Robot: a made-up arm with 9 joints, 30 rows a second.
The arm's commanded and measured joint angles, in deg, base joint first. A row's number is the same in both.
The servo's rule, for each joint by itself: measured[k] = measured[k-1] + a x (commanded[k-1-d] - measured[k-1]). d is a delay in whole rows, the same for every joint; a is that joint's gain. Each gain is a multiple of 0.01, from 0.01 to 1. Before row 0 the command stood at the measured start. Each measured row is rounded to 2 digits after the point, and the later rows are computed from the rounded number. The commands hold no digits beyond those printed.
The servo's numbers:
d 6
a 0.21 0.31 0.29 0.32 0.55 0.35 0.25 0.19 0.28
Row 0, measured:
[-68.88, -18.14, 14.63, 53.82, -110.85, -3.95, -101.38, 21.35, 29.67]
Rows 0 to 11, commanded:
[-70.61, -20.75, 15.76, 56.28, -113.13, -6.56, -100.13, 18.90, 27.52]
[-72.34, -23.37, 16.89, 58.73, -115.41, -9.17, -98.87, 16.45, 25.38]
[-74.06, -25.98, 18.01, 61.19, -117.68, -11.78, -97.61, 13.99, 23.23]
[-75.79, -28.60, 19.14, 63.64, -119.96, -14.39, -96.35, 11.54, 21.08]
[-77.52, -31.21, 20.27, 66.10, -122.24, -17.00, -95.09, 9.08, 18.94]
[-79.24, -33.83, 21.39, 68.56, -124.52, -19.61, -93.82, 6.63, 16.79]
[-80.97, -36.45, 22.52, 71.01, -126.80, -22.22, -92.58, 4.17, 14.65]
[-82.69, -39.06, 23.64, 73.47, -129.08, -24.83, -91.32, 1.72, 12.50]
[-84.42, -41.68, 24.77, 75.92, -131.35, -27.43, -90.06, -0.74, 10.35]
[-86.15, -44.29, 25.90, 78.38, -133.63, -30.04, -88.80, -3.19, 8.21]
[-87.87, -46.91, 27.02, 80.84, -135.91, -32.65, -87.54, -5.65, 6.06]
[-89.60, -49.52, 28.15, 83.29, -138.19, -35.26, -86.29, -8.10, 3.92]
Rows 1 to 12, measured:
[-68.88, -18.14, 14.63, 53.82, -110.85, -3.95, -101.38, 21.35, 29.67]
[-68.88, -18.14, 14.63, 53.82, -110.85, -3.95, -101.38, 21.35, 29.67]
[-68.88, -18.14, 14.63, 53.82, -110.85, -3.95, -101.38, 21.35, 29.67]
[-68.88, -18.14, 14.63, 53.82, -110.85, -3.95, -101.38, 21.35, 29.67]
[-68.88, -18.14, 14.63, 53.82, -110.85, -3.95, -101.38, 21.35, 29.67]
[-68.88, -18.14, 14.63, 53.82, -110.85, -3.95, -101.38, 21.35, 29.67]
[-69.24, -18.95, 14.96, 54.61, -112.10, -4.86, -101.07, 20.88, 29.07]
[-69.89, -20.32, 15.52, 55.93, -113.92, -6.37, -100.52, 20.04, 28.04]
[-70.77, -22.07, 16.24, 57.61, -115.99, -8.26, -99.79, 18.89, 26.69]
[-71.82, -24.09, 17.08, 59.54, -118.17, -10.41, -98.93, 17.49, 25.12]
[-73.02, -26.30, 18.01, 61.64, -120.41, -12.72, -97.97, 15.89, 23.39]
[-74.33, -28.63, 18.99, 63.85, -122.67, -15.13, -96.93, 14.13, 21.54]

